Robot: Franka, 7 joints.
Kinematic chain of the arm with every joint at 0, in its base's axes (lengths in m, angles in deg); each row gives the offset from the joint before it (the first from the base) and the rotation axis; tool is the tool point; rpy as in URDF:
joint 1: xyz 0 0 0.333 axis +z
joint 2: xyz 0 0 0 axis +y
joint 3: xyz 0 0 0.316 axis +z
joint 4: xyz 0.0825 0 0 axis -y
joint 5: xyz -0.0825 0 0.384 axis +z
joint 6: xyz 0 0 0 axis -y
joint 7: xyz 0.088 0 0 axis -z
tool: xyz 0 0 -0.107 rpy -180 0 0
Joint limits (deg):
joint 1: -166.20..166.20
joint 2: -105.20..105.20
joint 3: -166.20..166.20
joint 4: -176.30..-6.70
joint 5: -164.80..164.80
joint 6: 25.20..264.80
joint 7: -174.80..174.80
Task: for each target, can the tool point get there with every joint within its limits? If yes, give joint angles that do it. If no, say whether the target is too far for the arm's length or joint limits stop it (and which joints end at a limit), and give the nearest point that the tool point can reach.
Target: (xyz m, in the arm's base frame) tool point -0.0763 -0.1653 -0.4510
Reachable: no: joint limits stop it (at a limit: joint 2) | nearest point -0.0829 -0.1797 -0.3539 | short by 0.098 m
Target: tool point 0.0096 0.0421 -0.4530
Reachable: no: joint limits stop it (at a limit: joint 2) | nearest point 0.0205 0.0901 -0.3253 | short by 0.137 m
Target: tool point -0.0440 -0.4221 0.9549
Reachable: yes | joints 55.51 -46.95 -73.23 -40.40 -75.04 223.98 -66.94
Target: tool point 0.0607 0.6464 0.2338
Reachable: yes | joints 34.52 86.74 88.88 -99.50 -125.06 55.85 -22.03
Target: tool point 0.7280 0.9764 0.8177
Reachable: no: too far | nearest point 0.4765 0.6390 0.6502 | short by 0.453 m
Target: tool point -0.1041 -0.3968 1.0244
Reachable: yes | joints -44.53 32.68 -115.07 -41.90 -23.41 105.30 88.97
